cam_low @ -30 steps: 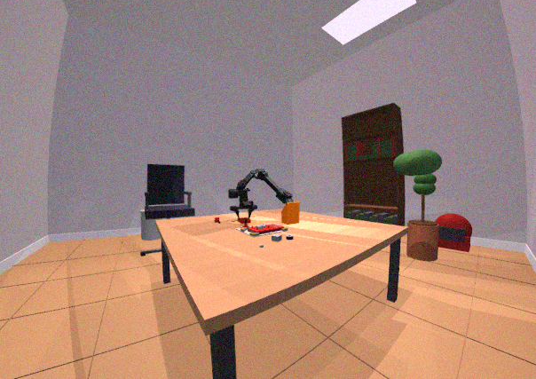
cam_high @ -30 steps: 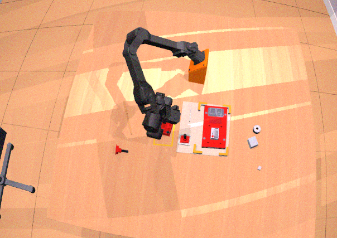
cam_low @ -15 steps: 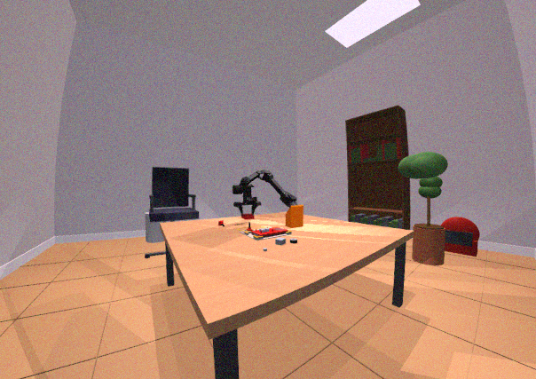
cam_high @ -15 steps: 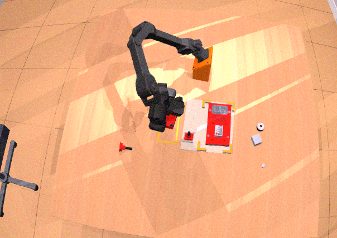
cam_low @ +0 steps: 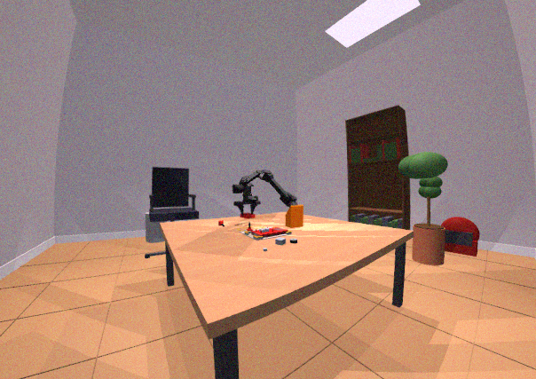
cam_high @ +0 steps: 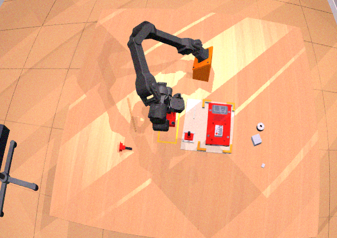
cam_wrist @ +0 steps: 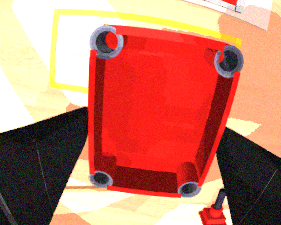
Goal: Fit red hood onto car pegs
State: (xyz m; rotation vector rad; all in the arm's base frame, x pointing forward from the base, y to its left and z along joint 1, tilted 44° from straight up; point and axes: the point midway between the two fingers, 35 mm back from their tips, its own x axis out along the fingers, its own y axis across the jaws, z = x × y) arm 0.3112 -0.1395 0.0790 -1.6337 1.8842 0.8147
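My gripper tip is now 10 mm above the red hood.
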